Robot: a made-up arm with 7 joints.
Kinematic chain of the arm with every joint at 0, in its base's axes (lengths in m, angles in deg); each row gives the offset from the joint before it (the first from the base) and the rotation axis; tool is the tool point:
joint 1: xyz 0 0 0.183 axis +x
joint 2: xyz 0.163 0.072 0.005 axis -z
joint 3: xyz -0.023 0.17 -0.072 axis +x
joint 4: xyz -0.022 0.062 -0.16 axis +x
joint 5: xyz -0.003 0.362 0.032 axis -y
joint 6: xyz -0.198 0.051 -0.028 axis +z
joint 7: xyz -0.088 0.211 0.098 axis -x
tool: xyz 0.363 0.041 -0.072
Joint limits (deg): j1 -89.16..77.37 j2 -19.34..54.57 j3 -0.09..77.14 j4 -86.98..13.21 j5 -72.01..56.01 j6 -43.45..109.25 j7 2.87..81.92
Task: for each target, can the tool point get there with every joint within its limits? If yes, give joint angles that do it. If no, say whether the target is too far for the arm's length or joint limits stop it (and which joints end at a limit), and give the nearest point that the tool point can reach.
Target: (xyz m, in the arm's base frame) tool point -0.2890 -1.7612 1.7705
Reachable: no: too far | nearest point -0.0888 -0.5707 1.0080 | short by 1.428 m
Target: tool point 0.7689 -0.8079 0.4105
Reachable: no: joint limits stop it (at a limit: joint 1, joint 2, joint 3, joint 7) | nearest point 0.5485 -0.5129 0.5929 | short by 0.411 m
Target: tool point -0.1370 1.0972 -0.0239
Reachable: yes | joints 26.49 -11.09 7.78 -46.38 1.47 31.78 10.92
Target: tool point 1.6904 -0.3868 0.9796
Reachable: no: too far | nearest point 0.9745 -0.1239 1.0172 | short by 0.764 m
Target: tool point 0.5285 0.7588 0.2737
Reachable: yes | joints 33.63 25.15 24.90 -42.08 -23.02 -29.37 45.43
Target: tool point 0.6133 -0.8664 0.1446
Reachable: no: joint limits stop it (at a limit: joint 1, joint 2, joint 3, joint 7) | nearest point 0.4828 -0.7771 -0.0122 | short by 0.223 m
